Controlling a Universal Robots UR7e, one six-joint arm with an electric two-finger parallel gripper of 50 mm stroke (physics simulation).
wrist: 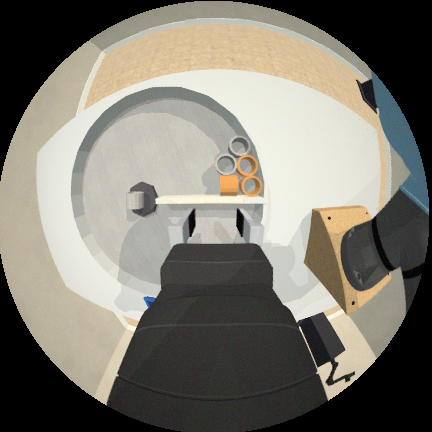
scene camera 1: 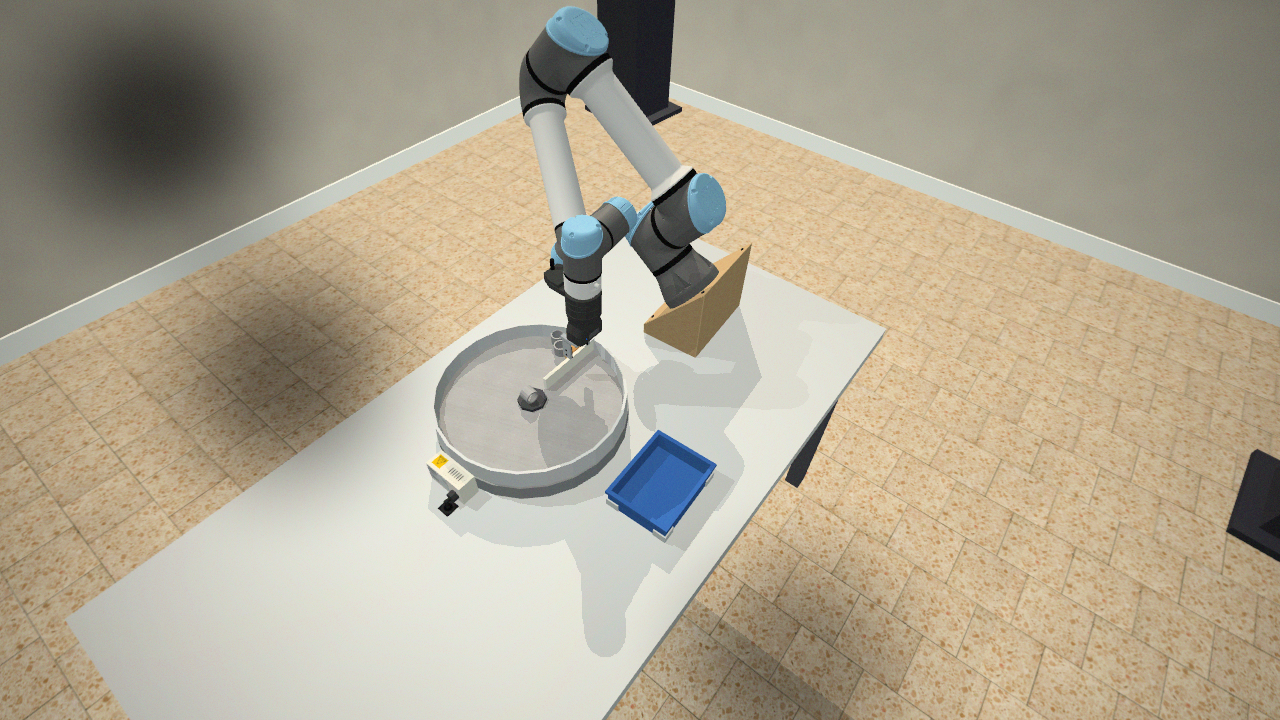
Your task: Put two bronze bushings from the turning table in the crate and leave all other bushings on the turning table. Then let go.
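Seen in the pictures: gripper, between the fingertips: [wrist: 215,216] [scene camera 1: 576,349]; arm's base, origin of its link: [wrist: 360,258] [scene camera 1: 693,289].
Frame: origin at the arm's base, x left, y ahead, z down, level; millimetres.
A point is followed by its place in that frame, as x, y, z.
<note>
Bushings stand on the turning table [scene camera 1: 483,429] @[-75, 594, 79] [wrist: 115,150] @[-159, 546, 80], crowded between its rim and the white bar [scene camera 1: 563,369] @[-69, 372, 58] [wrist: 200,200] @[-73, 358, 44]. One bronze bushing [wrist: 229,185] @[-98, 319, 48] lies on its side. A second bronze bushing [wrist: 242,186] @[-98, 299, 54] stands upright right of it, and a third bronze bushing [wrist: 238,166] @[-127, 308, 54] stands behind. Two grey bushings [wrist: 217,165] [wrist: 230,146] @[-156, 323, 54] stand beyond. My gripper [scene camera 1: 578,347] @[-60, 336, 11] [wrist: 215,216] @[-60, 336, 11] is open and empty, above the turning table. In the wrist view its fingertips show on the near side of the bar. The blue crate [scene camera 1: 660,483] @[265, 401, 128] is empty; its corner shows in the wrist view.
A dark hub [wrist: 146,199] @[-63, 459, 72] with a pale grey cylindrical piece [wrist: 135,200] @[-65, 465, 44] is at the turntable's middle. A white box [scene camera 1: 452,475] @[-23, 707, 74] with a yellow label is at the rim. The wooden wedge mount [scene camera 1: 716,308] @[68, -9, 25] [wrist: 325,245] @[-6, 87, 60] carries the arm's base.
</note>
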